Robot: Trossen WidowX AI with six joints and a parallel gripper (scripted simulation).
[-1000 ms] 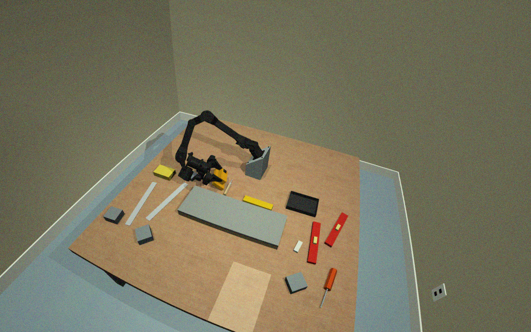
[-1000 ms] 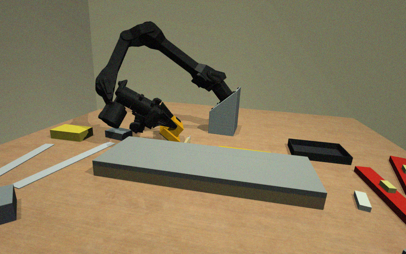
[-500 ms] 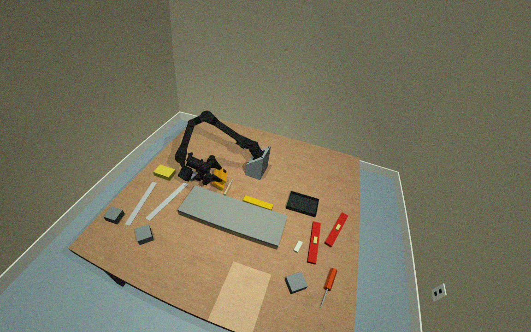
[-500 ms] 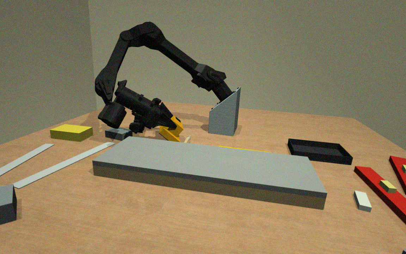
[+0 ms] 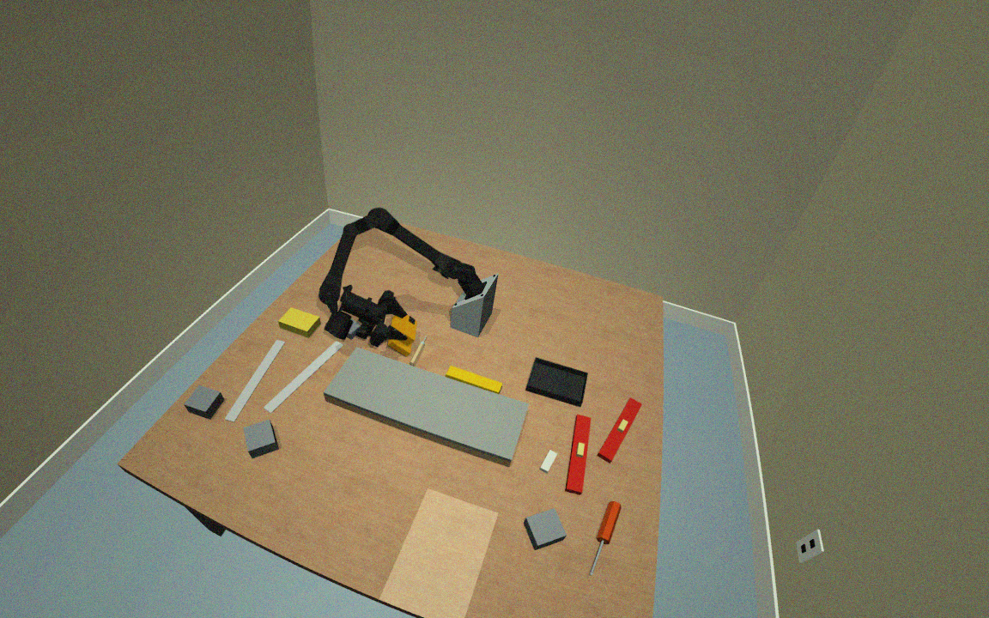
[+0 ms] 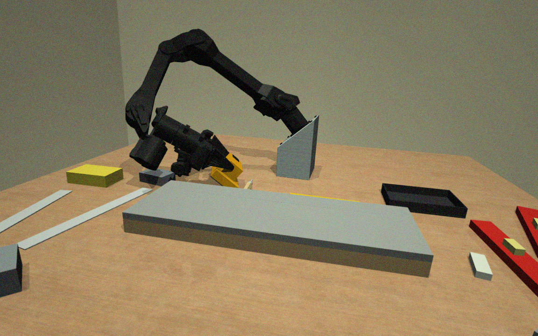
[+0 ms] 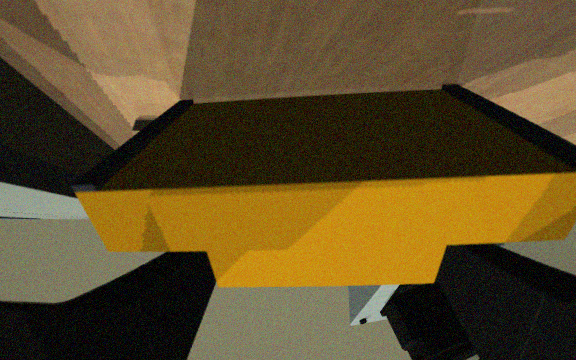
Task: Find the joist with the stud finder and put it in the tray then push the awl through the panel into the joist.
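My gripper tip is now 1 cm past the yellow stud finder. The rest, counted from my gripper tip: thin yellow bar: 24 cm to the left, 7 cm ahead, 5 cm below; awl: 5 cm to the left, 5 cm below, 1 cm ahead; grey block: 20 cm to the right, 5 cm below, 3 cm ahead.
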